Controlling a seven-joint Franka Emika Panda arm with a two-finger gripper.
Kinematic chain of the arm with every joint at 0, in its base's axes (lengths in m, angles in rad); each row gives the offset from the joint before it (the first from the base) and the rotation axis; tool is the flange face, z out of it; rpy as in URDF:
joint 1: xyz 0 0 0.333 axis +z
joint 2: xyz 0 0 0 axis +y
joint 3: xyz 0 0 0.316 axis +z
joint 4: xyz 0.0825 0 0 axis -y
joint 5: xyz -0.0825 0 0.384 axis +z
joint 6: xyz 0 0 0 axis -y
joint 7: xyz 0.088 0 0 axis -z
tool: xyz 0 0 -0.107 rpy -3.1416 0 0
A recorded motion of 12 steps. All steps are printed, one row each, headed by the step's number.
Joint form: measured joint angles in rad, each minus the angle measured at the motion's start. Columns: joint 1, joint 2, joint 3, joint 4, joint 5, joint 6, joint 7.
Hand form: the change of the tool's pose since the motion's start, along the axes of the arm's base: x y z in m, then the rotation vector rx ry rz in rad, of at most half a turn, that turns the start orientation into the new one. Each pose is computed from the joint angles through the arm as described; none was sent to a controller.
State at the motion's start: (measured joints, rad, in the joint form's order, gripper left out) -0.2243 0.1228 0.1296 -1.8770 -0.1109 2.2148 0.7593
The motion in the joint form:
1: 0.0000 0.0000 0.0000 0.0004 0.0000 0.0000 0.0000
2: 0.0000 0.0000 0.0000 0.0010 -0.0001 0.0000 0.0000
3: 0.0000 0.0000 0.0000 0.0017 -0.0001 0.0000 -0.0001
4: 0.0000 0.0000 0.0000 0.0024 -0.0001 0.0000 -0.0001
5: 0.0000 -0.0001 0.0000 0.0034 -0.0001 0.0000 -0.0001
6: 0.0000 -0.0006 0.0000 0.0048 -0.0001 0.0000 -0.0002
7: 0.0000 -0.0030 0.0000 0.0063 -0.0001 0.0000 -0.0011
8: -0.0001 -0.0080 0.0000 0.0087 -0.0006 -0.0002 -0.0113
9: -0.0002 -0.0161 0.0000 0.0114 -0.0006 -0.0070 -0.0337
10: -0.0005 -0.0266 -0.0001 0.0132 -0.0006 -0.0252 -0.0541
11: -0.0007 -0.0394 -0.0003 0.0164 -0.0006 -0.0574 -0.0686
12: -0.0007 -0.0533 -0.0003 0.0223 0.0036 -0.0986 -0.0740
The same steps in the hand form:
1: 0.0001 0.0000 0.0002 0.0000 -0.0004 0.0000
2: 0.0002 0.0000 0.0005 -0.0002 -0.0010 0.0000
3: 0.0003 0.0000 0.0008 -0.0003 -0.0017 0.0001
4: 0.0004 -0.0001 0.0012 -0.0003 -0.0024 0.0001
5: 0.0006 -0.0001 0.0017 -0.0005 -0.0035 0.0001
6: 0.0007 -0.0001 0.0027 -0.0007 -0.0053 0.0002
7: 0.0006 -0.0001 0.0049 -0.0016 -0.0091 0.0010
8: 0.0003 0.0000 0.0091 -0.0056 -0.0151 0.0110
9: -0.0010 0.0001 0.0147 -0.0122 -0.0168 0.0320
10: -0.0038 0.0000 0.0199 -0.0181 -0.0087 0.0498
11: -0.0081 0.0000 0.0257 -0.0221 0.0091 0.0607
12: -0.0130 0.0004 0.0325 -0.0199 0.0308 0.0609

